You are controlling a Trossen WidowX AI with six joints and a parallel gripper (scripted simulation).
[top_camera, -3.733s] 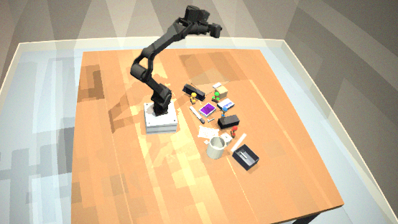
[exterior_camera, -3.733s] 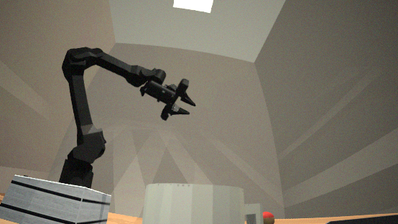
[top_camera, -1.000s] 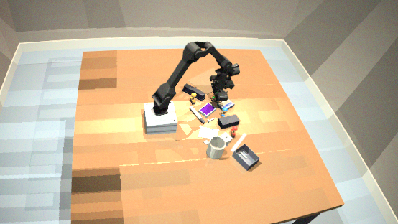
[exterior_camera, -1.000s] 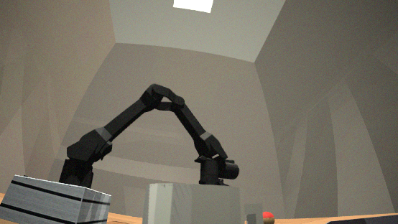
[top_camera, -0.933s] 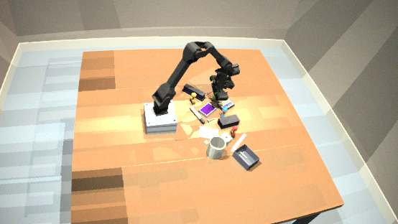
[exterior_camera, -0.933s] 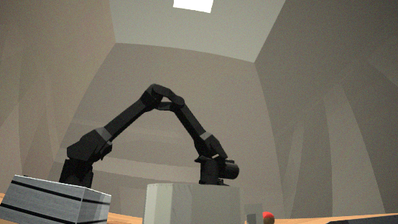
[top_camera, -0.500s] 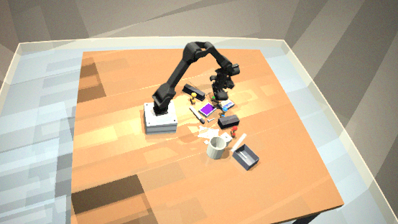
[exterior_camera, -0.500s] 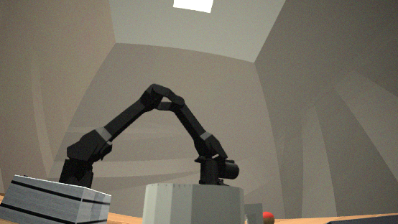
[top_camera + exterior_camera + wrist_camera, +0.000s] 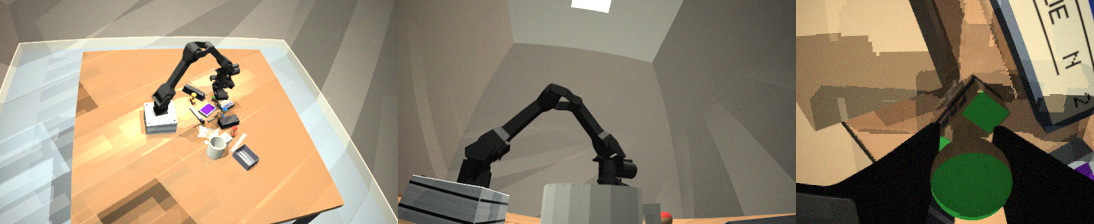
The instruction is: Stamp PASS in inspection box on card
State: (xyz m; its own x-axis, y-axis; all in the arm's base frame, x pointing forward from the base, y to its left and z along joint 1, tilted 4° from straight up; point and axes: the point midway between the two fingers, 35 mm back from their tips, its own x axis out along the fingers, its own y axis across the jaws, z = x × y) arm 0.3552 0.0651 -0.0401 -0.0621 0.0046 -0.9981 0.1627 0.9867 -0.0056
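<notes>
My gripper tip is now 80 mm past the purple ink pad, 60 mm to the left of it and 20 mm above it. Also, from my gripper tip: green-knobbed stamp right at my gripper tip; then yellow-knobbed stamp 130 mm behind, 20 mm to the left, 10 mm below; then brown box 50 mm ahead, 40 mm to the left.
</notes>
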